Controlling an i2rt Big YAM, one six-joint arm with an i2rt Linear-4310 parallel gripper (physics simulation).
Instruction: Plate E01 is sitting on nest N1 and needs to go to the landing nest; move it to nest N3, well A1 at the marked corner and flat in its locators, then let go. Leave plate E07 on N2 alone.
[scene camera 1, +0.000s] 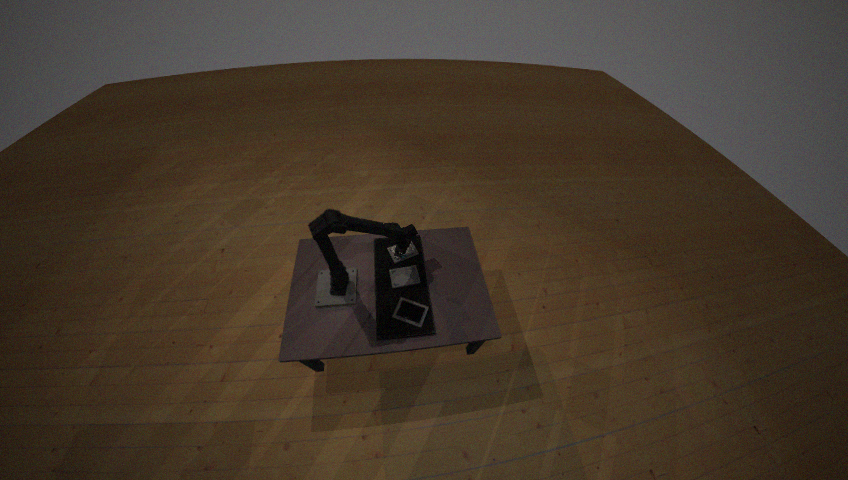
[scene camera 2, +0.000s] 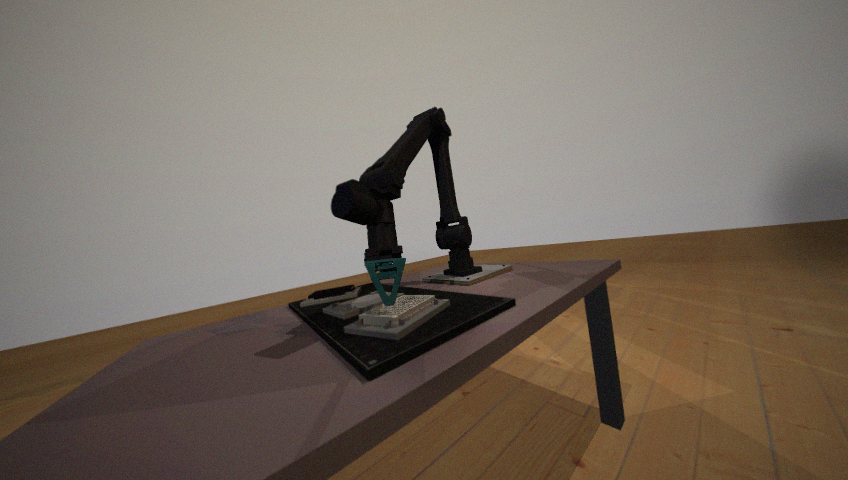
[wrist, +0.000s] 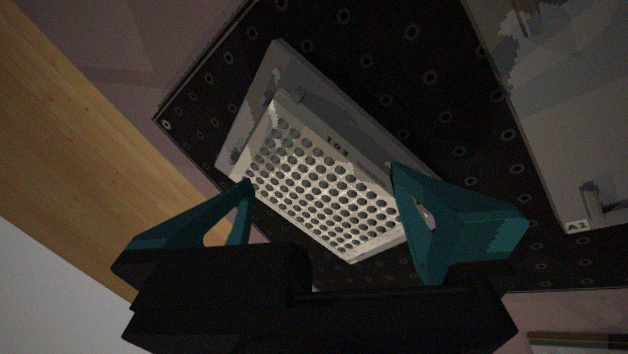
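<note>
Plate E01 (scene camera 1: 411, 252) (scene camera 2: 410, 304) (wrist: 325, 210), pale with many wells, sits on its grey nest N1 (scene camera 2: 371, 330) (wrist: 282, 60). My gripper (scene camera 1: 402, 253) (scene camera 2: 389, 303) (wrist: 318, 177) is open and low over it, its teal fingertips astride the plate's two long sides; the exact tip height is unclear. A bare grey nest (scene camera 1: 404, 276) (scene camera 2: 340, 311) (wrist: 555, 150) is in the middle, with an A1 label (wrist: 577, 226) at one corner. A dark plate (scene camera 1: 410, 312) (scene camera 2: 334, 292) appears to sit on the far turned nest (scene camera 1: 397, 308). Nest numbers and E07's label are unreadable.
The nests stand on a black perforated board (scene camera 1: 383, 279) (scene camera 2: 464, 309) (wrist: 430, 130) on the mauve table (scene camera 1: 461, 279) (scene camera 2: 238, 368). The arm's pale base plate (scene camera 1: 324, 291) (scene camera 2: 496, 273) is beside the board. Small locator posts rise from the middle nest near its A1 corner.
</note>
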